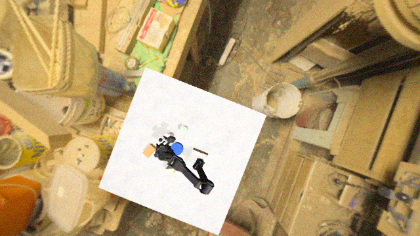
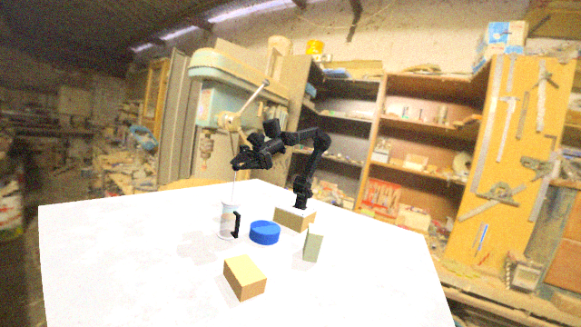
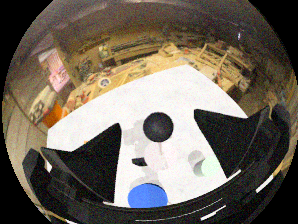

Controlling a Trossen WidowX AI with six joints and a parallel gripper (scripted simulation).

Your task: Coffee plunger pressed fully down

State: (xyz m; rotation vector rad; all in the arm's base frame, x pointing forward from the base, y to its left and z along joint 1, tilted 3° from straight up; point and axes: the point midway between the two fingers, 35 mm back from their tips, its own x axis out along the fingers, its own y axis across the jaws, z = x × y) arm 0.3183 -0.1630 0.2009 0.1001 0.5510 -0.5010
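Now: the coffee press 140 mm below my gripper tip and 20 mm to the left of it. The rest, counted from my gripper tip: blue round disc 250 mm below, 120 mm to the left, 90 mm behind.
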